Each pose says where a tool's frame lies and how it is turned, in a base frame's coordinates. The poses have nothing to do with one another.
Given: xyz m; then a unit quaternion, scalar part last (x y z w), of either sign.
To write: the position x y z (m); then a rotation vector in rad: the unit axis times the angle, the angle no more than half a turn. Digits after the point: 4 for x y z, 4 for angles.
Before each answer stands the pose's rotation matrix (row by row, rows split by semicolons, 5 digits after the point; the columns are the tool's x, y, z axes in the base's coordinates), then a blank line. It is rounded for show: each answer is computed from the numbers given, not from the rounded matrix.
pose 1, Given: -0.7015 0.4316 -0.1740 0.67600 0.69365 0.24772 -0.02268
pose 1, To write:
-0.08502 0.94905 0.30345; 0.92657 -0.03668 0.37432; 0.36638 0.31300 -0.87624

-0.7015 0.4316 -0.1740 -2.0936 -2.1482 -0.7672
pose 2, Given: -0.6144 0.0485 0.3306 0.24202 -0.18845 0.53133 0.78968
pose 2, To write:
0.36435 -0.93039 -0.04045; 0.74795 0.31822 -0.58250; 0.55482 0.18198 0.81182

-0.6144 0.0485 0.3306 0.5211 -0.4058 1.1441
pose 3, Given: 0.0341 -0.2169 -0.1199 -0.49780 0.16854 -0.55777 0.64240
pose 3, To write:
0.32097 0.54883 0.77186; -0.88443 -0.11783 0.45156; 0.33878 -0.82759 0.44758

0.0341 -0.2169 -0.1199 -1.1343 0.3841 -1.2710
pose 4, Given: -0.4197 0.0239 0.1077 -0.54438 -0.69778 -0.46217 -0.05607
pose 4, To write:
-0.40101 0.70789 0.58145; 0.81155 -0.01991 0.58394; 0.42495 0.70604 -0.56651

-0.4197 0.0239 0.1077 1.6517 2.1172 1.4023
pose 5, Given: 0.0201 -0.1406 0.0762 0.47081 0.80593 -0.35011 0.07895
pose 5, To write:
-0.54421 0.81417 -0.20242; 0.70360 0.31152 -0.63867; -0.45693 -0.48999 -0.74238

0.0201 -0.1406 0.0762 1.4091 2.4120 -1.0478
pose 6, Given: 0.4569 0.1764 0.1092 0.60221 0.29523 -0.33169 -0.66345
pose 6, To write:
0.60564 -0.08454 -0.79123; 0.79570 0.05465 0.60322; -0.00775 -0.99492 0.10037

0.4569 0.1764 0.1092 -1.3608 -0.6671 0.7495
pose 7, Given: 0.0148 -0.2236 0.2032 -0.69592 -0.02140 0.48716 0.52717
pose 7, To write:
0.52443 -0.48385 -0.70061; 0.54342 -0.44327 0.71289; -0.65549 -0.75459 0.03047

0.0148 -0.2236 0.2032 -1.6634 -0.0511 1.1644
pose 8, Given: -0.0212 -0.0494 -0.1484 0.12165 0.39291 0.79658 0.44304
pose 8, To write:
-0.57783 -0.61024 0.54196; 0.80143 -0.29868 0.51818; -0.15434 0.73376 0.66165

-0.0212 -0.0494 -0.1484 0.3017 0.9745 1.9758
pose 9, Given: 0.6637 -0.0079 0.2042 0.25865 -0.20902 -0.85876 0.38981
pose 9, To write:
-0.56230 0.56137 -0.60719; -0.77762 -0.60872 0.15735; -0.28128 0.56064 0.77882

0.6637 -0.0079 0.2042 0.6574 -0.5313 -2.1828
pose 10, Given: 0.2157 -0.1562 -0.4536 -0.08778 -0.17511 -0.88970 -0.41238
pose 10, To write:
-0.64447 -0.70305 0.30062; 0.76454 -0.59856 0.23920; 0.01177 0.38399 0.92326

0.2157 -0.1562 -0.4536 0.2208 0.4405 2.2379
